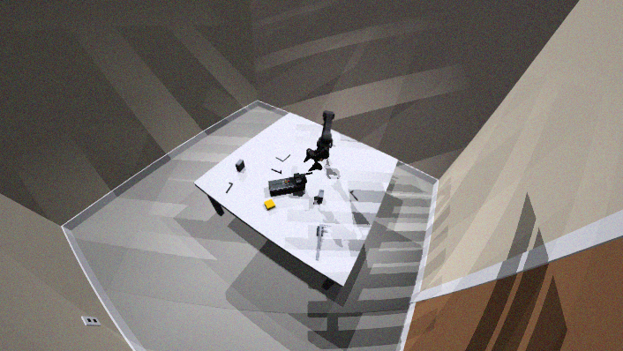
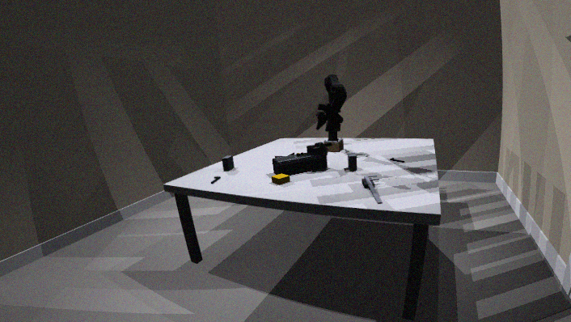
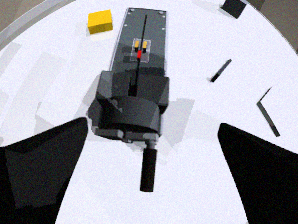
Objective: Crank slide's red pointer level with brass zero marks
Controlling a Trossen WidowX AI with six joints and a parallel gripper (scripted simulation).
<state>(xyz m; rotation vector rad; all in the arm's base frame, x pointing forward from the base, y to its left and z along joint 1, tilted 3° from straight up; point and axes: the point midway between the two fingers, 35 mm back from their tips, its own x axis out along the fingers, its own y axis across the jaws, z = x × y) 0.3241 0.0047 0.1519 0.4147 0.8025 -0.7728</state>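
Now: gripper tip 2 cm past the dark crank handle, 2 cm to the right of it and 8 cm above it. Also, from my gripper tip: yellow block (29 cm ahead, 14 cm to the right, 17 cm below); red pointer (10 cm ahead, 9 cm to the right, 10 cm below).
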